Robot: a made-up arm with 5 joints. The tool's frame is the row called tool. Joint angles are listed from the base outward. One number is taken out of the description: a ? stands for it. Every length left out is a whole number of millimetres.
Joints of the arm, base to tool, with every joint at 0 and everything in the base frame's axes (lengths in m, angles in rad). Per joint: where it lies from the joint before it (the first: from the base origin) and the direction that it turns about. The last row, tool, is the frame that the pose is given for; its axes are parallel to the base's.
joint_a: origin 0 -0.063 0.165 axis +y
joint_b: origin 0.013 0 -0.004 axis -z
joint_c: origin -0.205 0.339 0 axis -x
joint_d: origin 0 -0.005 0.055 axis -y
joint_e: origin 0.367 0 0.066 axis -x
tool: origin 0 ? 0.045
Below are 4 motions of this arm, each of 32 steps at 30 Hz.
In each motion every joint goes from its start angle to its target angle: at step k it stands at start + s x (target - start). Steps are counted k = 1, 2, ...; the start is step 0. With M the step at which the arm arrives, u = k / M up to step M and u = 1 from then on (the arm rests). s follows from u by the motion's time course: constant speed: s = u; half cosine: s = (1 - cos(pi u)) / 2; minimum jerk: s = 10 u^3 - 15 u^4 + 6 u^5.
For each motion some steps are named. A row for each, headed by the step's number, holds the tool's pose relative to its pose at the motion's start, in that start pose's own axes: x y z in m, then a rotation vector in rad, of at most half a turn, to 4 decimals.
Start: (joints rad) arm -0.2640 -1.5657 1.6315 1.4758 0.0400
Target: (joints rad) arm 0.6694 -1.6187 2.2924 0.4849 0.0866
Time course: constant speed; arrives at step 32
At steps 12, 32:
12: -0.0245 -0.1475 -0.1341 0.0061 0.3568 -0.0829
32: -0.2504 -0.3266 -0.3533 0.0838 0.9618 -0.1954

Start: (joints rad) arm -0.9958 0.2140 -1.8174 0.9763 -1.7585
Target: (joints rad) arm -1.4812 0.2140 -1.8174 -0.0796 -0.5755
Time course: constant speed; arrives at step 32
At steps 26, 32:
26: -0.1118 -0.2653 0.0356 -0.6060 0.5530 -0.8296
32: -0.1550 -0.3062 0.0185 -0.7233 0.8295 -0.9240

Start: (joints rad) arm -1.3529 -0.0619 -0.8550 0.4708 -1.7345
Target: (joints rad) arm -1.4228 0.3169 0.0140 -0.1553 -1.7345
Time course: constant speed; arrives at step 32
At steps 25, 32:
25: 0.0446 -0.1356 0.0384 -0.7057 -0.1221 -0.2549
32: 0.0510 -0.1461 0.0808 -0.8930 -0.2460 -0.3215

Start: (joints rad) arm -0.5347 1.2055 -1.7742 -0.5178 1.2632
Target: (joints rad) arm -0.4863 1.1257 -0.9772 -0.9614 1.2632
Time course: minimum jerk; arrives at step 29
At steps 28, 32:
28: -0.0136 0.1137 -0.1747 -0.6257 0.7001 0.3034
32: -0.0137 0.1137 -0.1748 -0.6259 0.7004 0.3035

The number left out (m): -0.098
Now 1 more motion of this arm.
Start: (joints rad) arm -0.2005 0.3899 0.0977 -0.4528 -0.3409
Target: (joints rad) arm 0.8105 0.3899 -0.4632 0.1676 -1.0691
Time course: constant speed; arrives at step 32
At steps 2, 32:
2: 0.0038 -0.0016 -0.0090 0.0536 0.0214 0.0014
32: 0.0109 -0.0768 -0.1328 0.8747 0.1368 -0.3107

